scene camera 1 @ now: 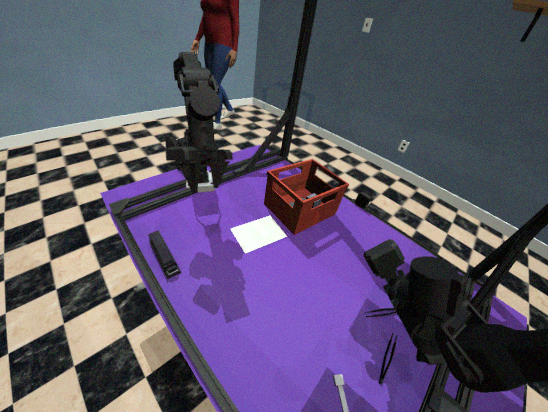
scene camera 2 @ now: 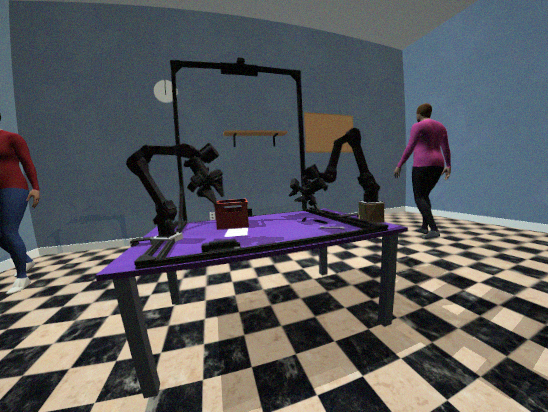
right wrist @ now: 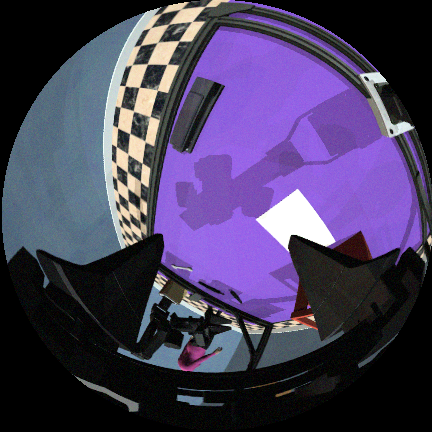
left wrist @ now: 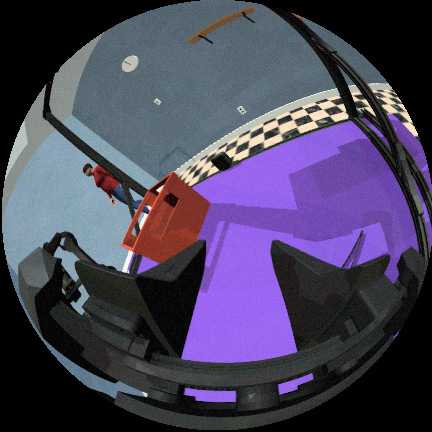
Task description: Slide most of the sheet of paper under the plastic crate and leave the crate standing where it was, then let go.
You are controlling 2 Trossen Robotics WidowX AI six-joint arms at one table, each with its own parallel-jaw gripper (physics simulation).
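The white sheet of paper point(scene camera 1: 257, 234) point(scene camera 2: 236, 232) point(right wrist: 297, 217) lies flat beside the red crate point(scene camera 1: 316, 215) point(scene camera 2: 231, 220) point(left wrist: 190, 220) point(right wrist: 356, 246), with a narrow purple strip between them in scene camera 1. The crate stands upright on the table. My right gripper point(scene camera 1: 205, 185) point(scene camera 2: 218, 196) point(right wrist: 228, 241) is wide open and empty, high above the table; in the right wrist view its finger hides part of the crate and the paper's near corner. My left gripper point(scene camera 2: 311, 205) point(left wrist: 238, 246) is half open and empty, raised at the right of the crate.
A dark stapler-like object point(scene camera 1: 164, 254) point(scene camera 2: 221, 245) point(right wrist: 197, 114) lies near the table's edge. Two thin dark tools point(scene camera 1: 387, 358) and a light-coloured stick point(scene camera 1: 341, 391) point(scene camera 2: 332, 227) lie nearer the left arm. Dark frame rails point(scene camera 1: 165, 310) border the purple table point(scene camera 1: 300, 310).
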